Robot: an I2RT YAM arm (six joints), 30 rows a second.
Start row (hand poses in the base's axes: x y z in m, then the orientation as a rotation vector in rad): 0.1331, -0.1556, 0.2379, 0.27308, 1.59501, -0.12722
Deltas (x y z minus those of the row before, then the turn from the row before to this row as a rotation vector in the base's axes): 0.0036, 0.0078, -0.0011, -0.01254, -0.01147, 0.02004; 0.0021, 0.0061, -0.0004, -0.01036, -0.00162, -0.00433; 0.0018, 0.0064, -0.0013, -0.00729, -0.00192, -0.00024; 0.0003, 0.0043, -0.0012, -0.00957, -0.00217, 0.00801; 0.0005, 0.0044, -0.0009, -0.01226, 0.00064, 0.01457; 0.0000, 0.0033, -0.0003, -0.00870, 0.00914, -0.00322; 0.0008, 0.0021, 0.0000, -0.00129, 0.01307, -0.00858; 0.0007, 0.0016, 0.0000, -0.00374, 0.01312, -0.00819; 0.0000, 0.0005, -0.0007, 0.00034, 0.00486, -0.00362; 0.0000, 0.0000, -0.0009, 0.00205, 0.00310, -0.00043; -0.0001, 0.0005, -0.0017, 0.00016, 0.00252, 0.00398; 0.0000, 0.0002, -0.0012, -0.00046, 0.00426, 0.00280; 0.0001, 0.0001, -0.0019, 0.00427, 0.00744, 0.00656; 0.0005, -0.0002, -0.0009, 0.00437, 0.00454, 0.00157; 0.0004, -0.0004, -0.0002, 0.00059, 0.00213, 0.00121; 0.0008, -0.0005, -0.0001, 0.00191, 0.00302, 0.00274
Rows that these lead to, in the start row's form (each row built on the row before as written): 0.1367, -0.1478, 0.2368, 0.24763, 1.58466, -0.11996; 0.1388, -0.1417, 0.2364, 0.24303, 1.58159, -0.13127; 0.1406, -0.1353, 0.2351, 0.23759, 1.57893, -0.13693; 0.1409, -0.1310, 0.2339, 0.22385, 1.57659, -0.13793; 0.1414, -0.1266, 0.2330, 0.20272, 1.57731, -0.13629; 0.1414, -0.1233, 0.2327, 0.19809, 1.58529, -0.14675; 0.1422, -0.1212, 0.2327, 0.20331, 1.59747, -0.15601; 0.1429, -0.1196, 0.2327, 0.20632, 1.60945, -0.16696; 0.1429, -0.1191, 0.2320, 0.20924, 1.61403, -0.17009; 0.1429, -0.1191, 0.2311, 0.21100, 1.61731, -0.16917; 0.1428, -0.1186, 0.2294, 0.20775, 1.62015, -0.16631; 0.1428, -0.1184, 0.2282, 0.20489, 1.62456, -0.16508; 0.1429, -0.1183, 0.2263, 0.20241, 1.63294, -0.15753; 0.1434, -0.1185, 0.2254, 0.20424, 1.63805, -0.15333; 0.1438, -0.1189, 0.2252, 0.20359, 1.64033, -0.15219; 0.1446, -0.1194, 0.2251, 0.20265, 1.64375, -0.14891
